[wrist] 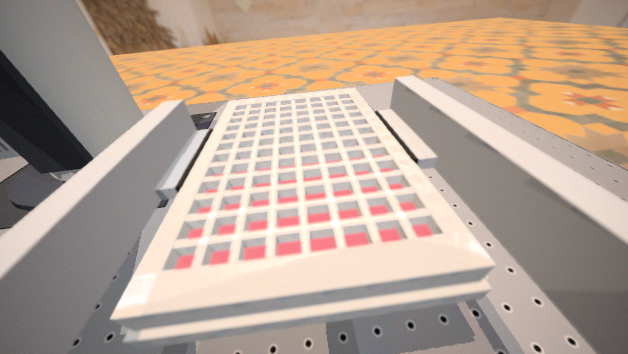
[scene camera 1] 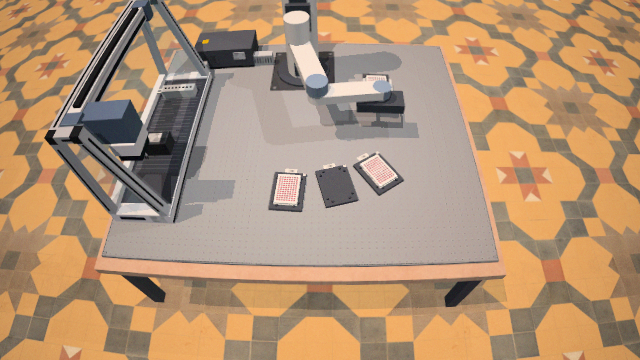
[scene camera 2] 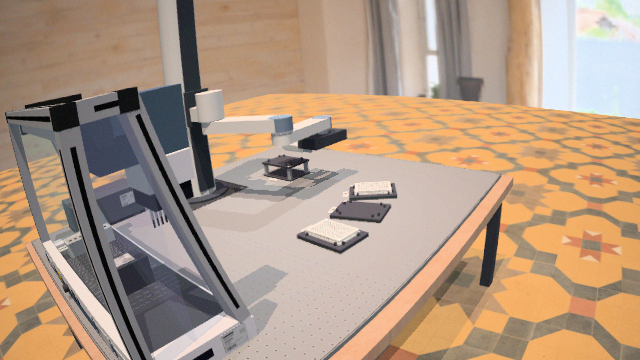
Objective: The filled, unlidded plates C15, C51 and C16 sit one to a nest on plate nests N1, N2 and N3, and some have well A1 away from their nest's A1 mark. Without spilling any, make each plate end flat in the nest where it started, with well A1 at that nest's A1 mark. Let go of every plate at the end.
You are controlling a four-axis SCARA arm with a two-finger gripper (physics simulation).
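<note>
My gripper [scene camera 1: 376,80] [wrist: 293,108] is shut on a white unlidded plate [wrist: 310,200], gripping its two long sides high over the back right of the table. Red liquid shows in its wells; the plate looks about level. The middle nest [scene camera 1: 336,186] [scene camera 2: 360,211] bears no plate. A filled plate [scene camera 1: 288,189] [scene camera 2: 334,231] lies in the left nest [scene camera 1: 286,208] [scene camera 2: 340,248]. Another filled plate [scene camera 1: 379,170] [scene camera 2: 372,188] lies in the right, turned nest [scene camera 1: 397,180] [scene camera 2: 375,196]. Plate names, nest names and well A1 cannot be read.
A black two-tier stand [scene camera 2: 286,161] stands at the back, near the held plate. A glazed gantry machine [scene camera 1: 62,134] [scene camera 2: 187,210] fills the table's left side. A black box [scene camera 1: 225,47] stands at the back left, near the arm's base.
</note>
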